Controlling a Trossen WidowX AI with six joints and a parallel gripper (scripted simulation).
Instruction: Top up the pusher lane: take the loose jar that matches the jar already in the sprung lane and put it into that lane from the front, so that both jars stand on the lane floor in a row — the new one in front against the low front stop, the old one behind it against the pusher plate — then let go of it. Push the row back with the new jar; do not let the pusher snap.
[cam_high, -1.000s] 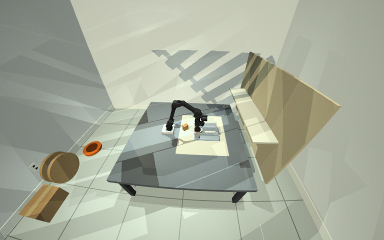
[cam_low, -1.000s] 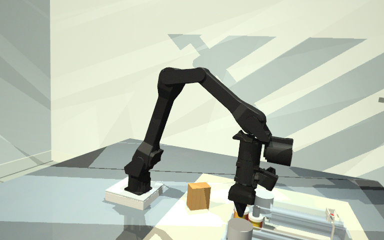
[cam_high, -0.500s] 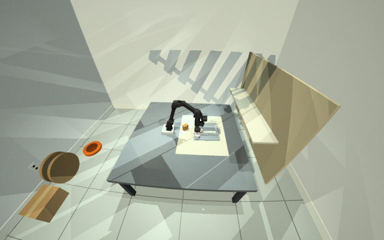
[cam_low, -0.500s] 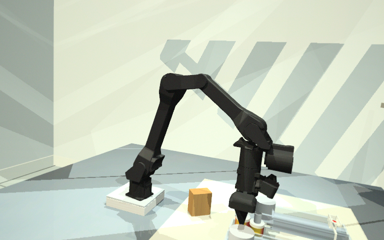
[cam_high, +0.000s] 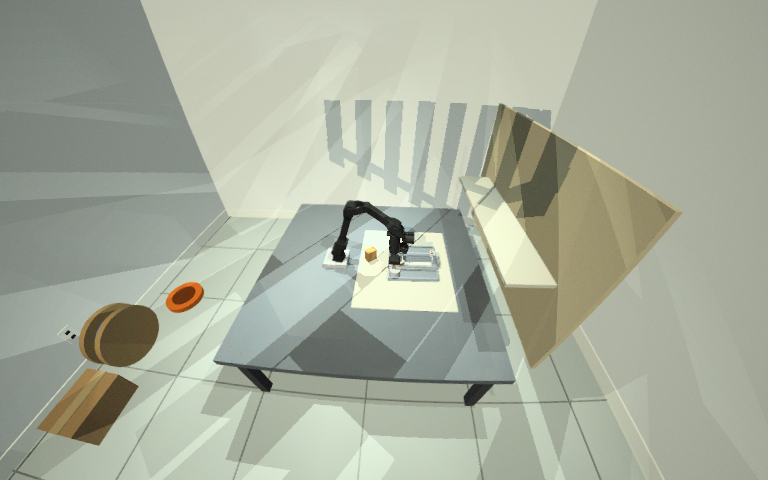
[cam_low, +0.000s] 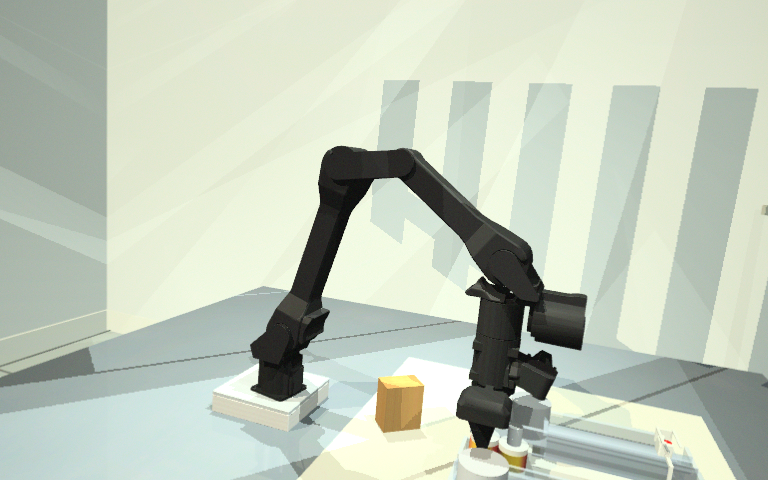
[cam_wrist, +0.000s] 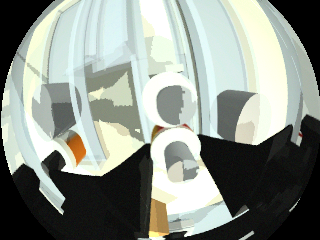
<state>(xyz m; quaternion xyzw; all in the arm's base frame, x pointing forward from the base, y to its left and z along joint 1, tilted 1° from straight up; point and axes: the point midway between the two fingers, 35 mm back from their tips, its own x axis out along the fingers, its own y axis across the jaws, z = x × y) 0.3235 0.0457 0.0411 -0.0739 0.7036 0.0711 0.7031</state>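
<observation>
Right now my gripper tip is 150 mm past the orange-brown block and 30 mm to the right of it. The rest, counted from my gripper tip: pusher plate (140 mm ahead, 60 mm to the left, 20 mm above).
</observation>
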